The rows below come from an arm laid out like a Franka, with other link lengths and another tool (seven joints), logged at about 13 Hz.
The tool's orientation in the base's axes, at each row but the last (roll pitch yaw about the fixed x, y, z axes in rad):
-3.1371, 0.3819, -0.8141
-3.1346, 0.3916, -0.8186
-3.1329, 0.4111, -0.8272
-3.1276, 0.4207, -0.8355
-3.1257, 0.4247, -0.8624
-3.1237, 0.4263, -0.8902
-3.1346, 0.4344, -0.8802
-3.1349, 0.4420, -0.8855
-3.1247, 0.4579, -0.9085
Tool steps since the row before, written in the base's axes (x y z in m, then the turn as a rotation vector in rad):
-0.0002, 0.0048, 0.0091, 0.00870, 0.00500, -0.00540
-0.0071, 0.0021, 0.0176, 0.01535, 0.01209, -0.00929
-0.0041, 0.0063, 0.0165, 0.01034, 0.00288, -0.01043
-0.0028, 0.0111, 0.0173, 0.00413, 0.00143, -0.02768
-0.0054, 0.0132, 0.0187, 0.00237, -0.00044, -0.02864
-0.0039, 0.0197, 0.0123, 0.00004, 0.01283, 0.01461
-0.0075, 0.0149, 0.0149, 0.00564, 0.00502, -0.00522
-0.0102, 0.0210, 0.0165, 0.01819, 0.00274, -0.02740
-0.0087, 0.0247, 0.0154, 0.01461, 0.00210, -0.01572
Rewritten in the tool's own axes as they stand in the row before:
-0.0068, -0.0032, -0.0071, 0.00418, -0.00974, 0.00418
-0.0126, 0.0037, -0.0139, 0.00508, -0.01941, 0.00809
-0.0134, -0.0014, -0.0122, 0.00864, -0.00949, 0.00769
-0.0163, -0.0055, -0.0116, 0.01287, -0.00368, 0.02462
-0.0200, -0.0047, -0.0114, 0.01351, -0.00111, 0.02534
-0.0213, -0.0094, -0.0037, -0.01510, -0.00827, -0.00904
-0.0210, -0.0038, -0.0066, 0.00195, -0.00751, 0.00490
-0.0276, -0.0054, -0.0052, 0.02021, -0.01568, 0.02086
-0.0291, -0.0084, -0.0027, 0.01352, -0.01263, 0.01108

